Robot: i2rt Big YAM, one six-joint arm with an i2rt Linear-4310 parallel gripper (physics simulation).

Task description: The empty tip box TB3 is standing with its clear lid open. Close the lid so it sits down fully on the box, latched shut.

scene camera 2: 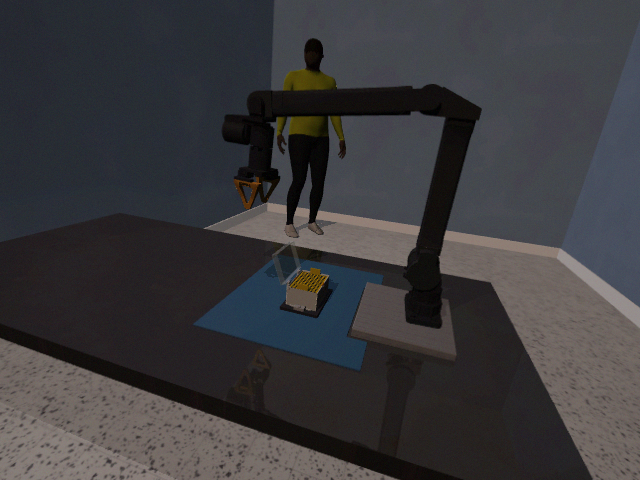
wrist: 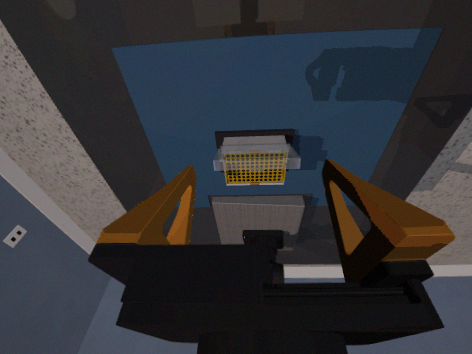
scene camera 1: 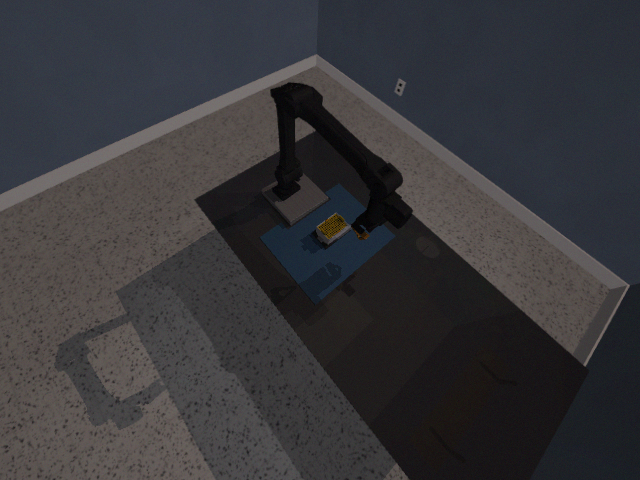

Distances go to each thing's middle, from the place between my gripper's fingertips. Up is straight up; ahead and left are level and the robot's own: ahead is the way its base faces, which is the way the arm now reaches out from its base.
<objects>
My gripper is now 100 mm past the clear lid (wrist: 270, 156), 10 mm to the right of it and 140 mm above it. The rest, counted from my hand: yellow rack (wrist: 238, 176) (170 mm behind, 10 mm to the left, 190 mm below).
</objects>
